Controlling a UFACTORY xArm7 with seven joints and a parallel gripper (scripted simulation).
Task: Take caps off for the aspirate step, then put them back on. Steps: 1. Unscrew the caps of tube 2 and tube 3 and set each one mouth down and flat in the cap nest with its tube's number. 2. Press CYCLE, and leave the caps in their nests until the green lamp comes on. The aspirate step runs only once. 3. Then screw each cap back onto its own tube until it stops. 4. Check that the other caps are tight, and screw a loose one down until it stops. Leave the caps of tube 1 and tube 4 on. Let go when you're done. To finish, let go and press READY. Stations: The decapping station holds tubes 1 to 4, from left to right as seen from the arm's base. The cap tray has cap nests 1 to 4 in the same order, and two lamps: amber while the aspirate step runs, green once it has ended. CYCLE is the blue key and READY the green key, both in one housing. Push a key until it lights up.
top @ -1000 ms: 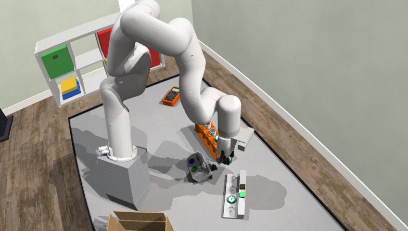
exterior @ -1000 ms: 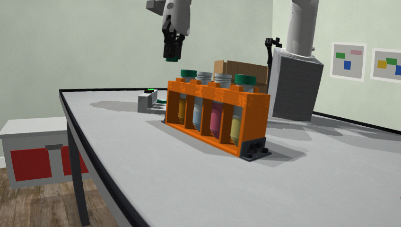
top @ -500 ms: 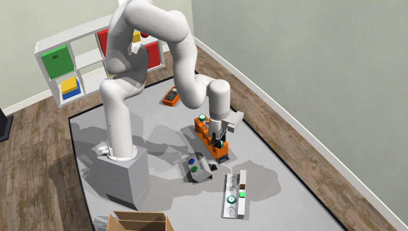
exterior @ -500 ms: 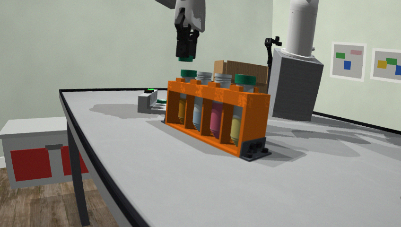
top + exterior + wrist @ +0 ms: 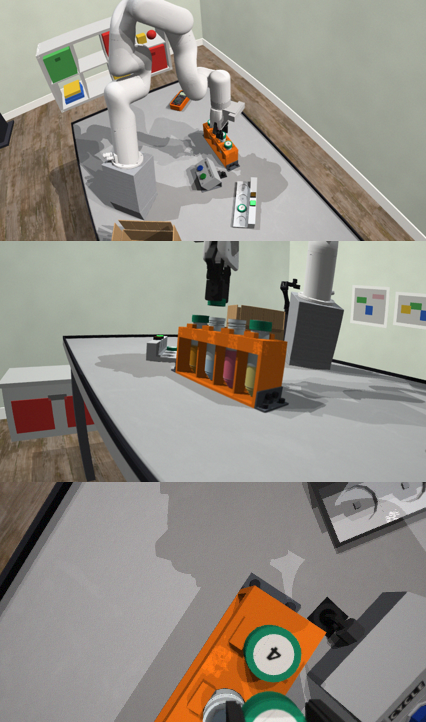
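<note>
Now: hand 10 mm short of the tube 3 threaded neck, 20 mm to the right of it and 50 mm above it. Round my hand: cap 4: 10 mm ahead, 30 mm to the right, 60 mm below; cap 1: 130 mm to the left, 60 mm below; cap 2: 20 mm below.
</note>
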